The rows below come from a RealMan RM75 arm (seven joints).
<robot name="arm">
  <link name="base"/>
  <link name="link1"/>
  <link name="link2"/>
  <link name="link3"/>
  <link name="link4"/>
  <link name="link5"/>
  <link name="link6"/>
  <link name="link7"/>
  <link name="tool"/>
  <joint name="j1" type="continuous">
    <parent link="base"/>
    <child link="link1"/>
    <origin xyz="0 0 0.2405"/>
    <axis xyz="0 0 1"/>
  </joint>
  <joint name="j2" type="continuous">
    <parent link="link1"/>
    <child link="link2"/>
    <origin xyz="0 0 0" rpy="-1.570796 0 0"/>
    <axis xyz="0 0 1"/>
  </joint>
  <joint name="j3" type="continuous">
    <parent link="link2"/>
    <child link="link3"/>
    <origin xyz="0 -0.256 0" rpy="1.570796 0 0"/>
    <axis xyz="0 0 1"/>
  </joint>
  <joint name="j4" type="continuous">
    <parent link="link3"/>
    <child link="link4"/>
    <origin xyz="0 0 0" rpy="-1.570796 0 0"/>
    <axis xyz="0 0 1"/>
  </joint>
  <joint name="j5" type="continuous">
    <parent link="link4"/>
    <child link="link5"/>
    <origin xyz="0 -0.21 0" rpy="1.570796 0 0"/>
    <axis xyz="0 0 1"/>
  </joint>
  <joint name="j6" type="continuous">
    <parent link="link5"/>
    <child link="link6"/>
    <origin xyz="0 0 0" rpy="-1.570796 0 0"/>
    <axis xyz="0 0 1"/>
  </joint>
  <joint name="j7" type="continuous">
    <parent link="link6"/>
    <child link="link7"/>
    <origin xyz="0 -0.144 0" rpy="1.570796 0 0"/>
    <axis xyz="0 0 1"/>
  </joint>
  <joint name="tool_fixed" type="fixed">
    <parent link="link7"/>
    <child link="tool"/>
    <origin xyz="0 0 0"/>
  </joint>
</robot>
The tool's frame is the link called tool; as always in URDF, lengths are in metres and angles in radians. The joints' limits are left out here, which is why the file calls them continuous.
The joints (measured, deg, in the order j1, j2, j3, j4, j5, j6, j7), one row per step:
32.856, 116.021, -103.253, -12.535, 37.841, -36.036, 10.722
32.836, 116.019, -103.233, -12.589, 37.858, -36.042, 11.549
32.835, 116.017, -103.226, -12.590, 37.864, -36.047, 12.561
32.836, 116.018, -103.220, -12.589, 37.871, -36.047, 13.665
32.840, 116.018, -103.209, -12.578, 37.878, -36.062, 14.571
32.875, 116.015, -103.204, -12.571, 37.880, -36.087, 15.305
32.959, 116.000, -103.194, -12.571, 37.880, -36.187, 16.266
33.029, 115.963, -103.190, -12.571, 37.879, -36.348, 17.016
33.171, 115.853, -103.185, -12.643, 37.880, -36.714, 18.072
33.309, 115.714, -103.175, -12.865, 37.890, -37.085, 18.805
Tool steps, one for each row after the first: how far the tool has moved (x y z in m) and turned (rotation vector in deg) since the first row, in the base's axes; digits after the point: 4 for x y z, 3 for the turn. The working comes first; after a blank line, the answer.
Tool pose at each row, in the base's axes (x y z in m, rotation vector in deg; the steps are taken from these numbers as rounded here):
0.3516, 0.3990, 0.0122, -83.231, 51.929, 28.746
0.3515, 0.3991, 0.0123, -82.871, 52.569, 29.419
0.3515, 0.3991, 0.0123, -82.456, 53.343, 30.177
0.3515, 0.3991, 0.0123, -82.001, 54.191, 30.999
0.3516, 0.3991, 0.0124, -81.613, 54.877, 31.680
0.3513, 0.3993, 0.0125, -81.317, 55.393, 32.262
0.3506, 0.3999, 0.0128, -80.935, 55.974, 33.111
0.3500, 0.4005, 0.0134, -80.623, 56.332, 33.830
0.3483, 0.4020, 0.0150, -80.185, 56.619, 35.041
0.3460, 0.4040, 0.0168, -79.893, 56.592, 36.168

-0.0001, 0.0001, 0.0001, 0.224, 0.843, -0.081
-0.0001, 0.0001, 0.0001, 0.459, 1.829, -0.200
-0.0001, 0.0001, 0.0001, 0.708, 2.906, -0.334
0.0000, 0.0001, 0.0002, 0.926, 3.789, -0.440
-0.0003, 0.0003, 0.0003, 1.107, 4.497, -0.479
-0.0010, 0.0009, 0.0006, 1.391, 5.417, -0.431
-0.0016, 0.0015, 0.0012, 1.671, 6.108, -0.319
-0.0033, 0.0030, 0.0028, 2.189, 7.062, 0.061
-0.0056, 0.0050, 0.0046, 2.684, 7.756, 0.609

